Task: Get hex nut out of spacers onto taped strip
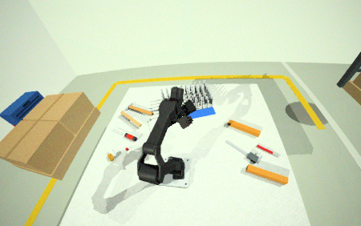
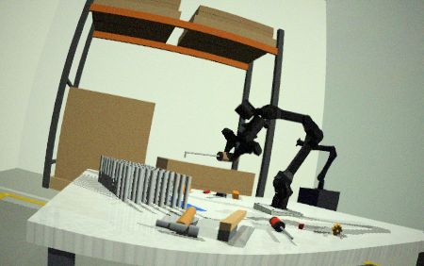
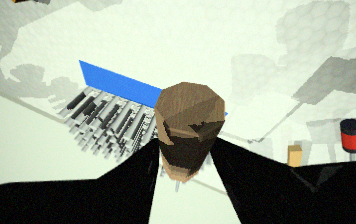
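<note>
My gripper tip is now 180 mm short of the blue taped strip, 40 mm to the left of it and 200 mm above it. Round my gripper tip: tiny red piece 100 mm behind, 390 mm to the left, 190 mm below; then red screwdriver 180 mm behind, 540 mm to the right, 190 mm below; then tool with thin metal rod 100 mm ahead, 40 mm to the left, 10 mm below.
</note>
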